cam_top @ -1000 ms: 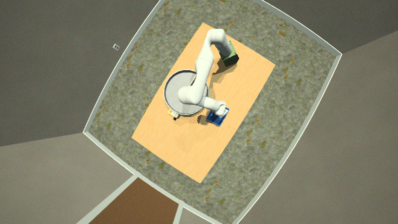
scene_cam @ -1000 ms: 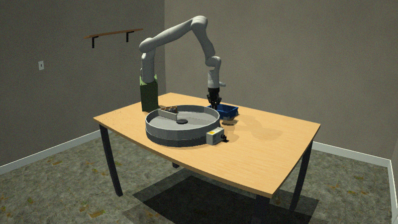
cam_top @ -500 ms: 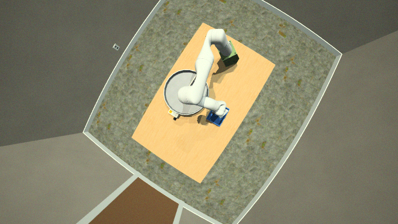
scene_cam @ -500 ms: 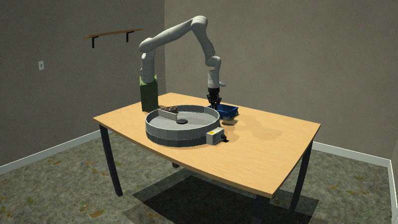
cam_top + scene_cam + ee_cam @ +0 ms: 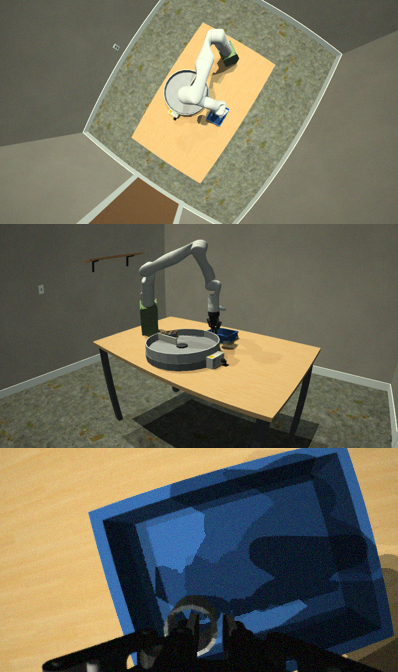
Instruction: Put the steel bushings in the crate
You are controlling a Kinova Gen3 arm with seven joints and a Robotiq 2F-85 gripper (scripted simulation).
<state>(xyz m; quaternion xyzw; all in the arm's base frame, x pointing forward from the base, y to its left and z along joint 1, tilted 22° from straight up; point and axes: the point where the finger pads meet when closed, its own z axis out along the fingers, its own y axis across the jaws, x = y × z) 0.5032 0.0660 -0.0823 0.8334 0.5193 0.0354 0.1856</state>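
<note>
Now: the blue crate 4 cm ahead of my hand, 3 cm below it and 2 cm to the left of it. Round my hand: grey turning table (32 cm to the right, 5 cm behind).
</note>
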